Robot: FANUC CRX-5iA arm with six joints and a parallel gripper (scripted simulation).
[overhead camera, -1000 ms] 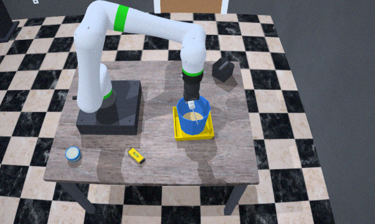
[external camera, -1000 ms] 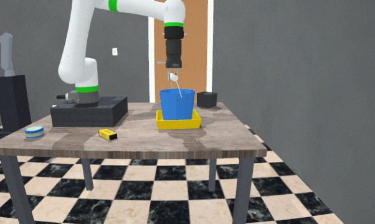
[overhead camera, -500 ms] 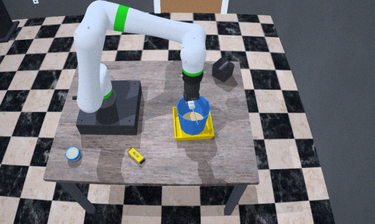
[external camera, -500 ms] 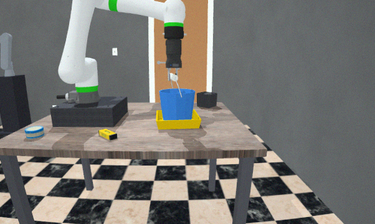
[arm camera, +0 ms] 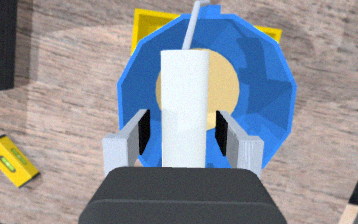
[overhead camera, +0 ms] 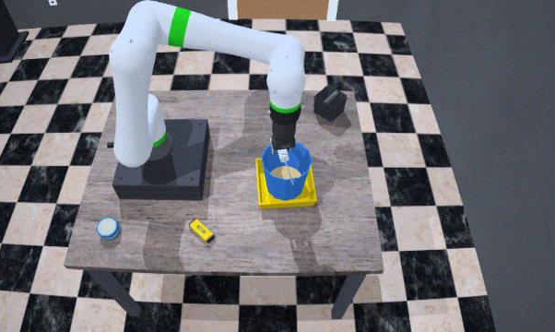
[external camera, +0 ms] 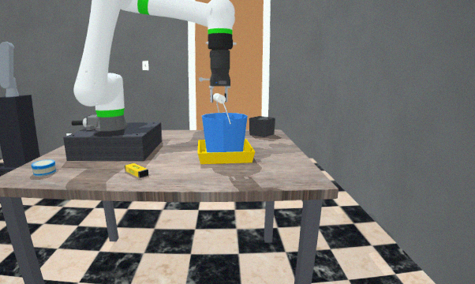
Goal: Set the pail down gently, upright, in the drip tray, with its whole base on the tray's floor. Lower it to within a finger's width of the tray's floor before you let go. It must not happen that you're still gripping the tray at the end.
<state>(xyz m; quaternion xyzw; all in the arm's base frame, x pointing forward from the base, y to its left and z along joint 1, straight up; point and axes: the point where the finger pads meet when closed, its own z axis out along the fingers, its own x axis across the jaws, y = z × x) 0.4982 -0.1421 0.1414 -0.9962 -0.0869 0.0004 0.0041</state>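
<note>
Right now my hand is 30 mm above the pail handle and 10 mm short of it. Also, from my hand: yellow drip tray (230 mm below, 20 mm ahead); then blue-and-white round tin (650 mm behind, 220 mm below, 190 mm to the right); then blue pail (100 mm below, 20 mm ahead).
</note>
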